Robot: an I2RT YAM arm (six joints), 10 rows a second.
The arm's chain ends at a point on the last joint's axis. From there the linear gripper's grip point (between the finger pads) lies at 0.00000 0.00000 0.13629 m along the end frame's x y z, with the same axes.
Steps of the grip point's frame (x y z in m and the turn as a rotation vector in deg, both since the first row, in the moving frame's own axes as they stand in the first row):
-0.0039, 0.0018, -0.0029, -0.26, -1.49, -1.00
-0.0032, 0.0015, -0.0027, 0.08, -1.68, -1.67
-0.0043, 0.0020, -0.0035, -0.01, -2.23, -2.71
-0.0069, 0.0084, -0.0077, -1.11, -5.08, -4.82
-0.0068, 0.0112, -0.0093, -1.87, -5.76, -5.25
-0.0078, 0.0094, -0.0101, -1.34, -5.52, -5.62
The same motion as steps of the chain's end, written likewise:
-0.0004, 0.0012, -0.0029, -0.26, -1.49, -1.00
0.0008, 0.0016, -0.0026, 0.08, -1.68, -1.67
0.0010, 0.0019, -0.0034, -0.01, -2.23, -2.71
0.0050, 0.0053, -0.0071, -1.11, -5.08, -4.82
0.0067, 0.0061, -0.0085, -1.87, -5.76, -5.25
0.0051, 0.0056, -0.0094, -1.34, -5.52, -5.62

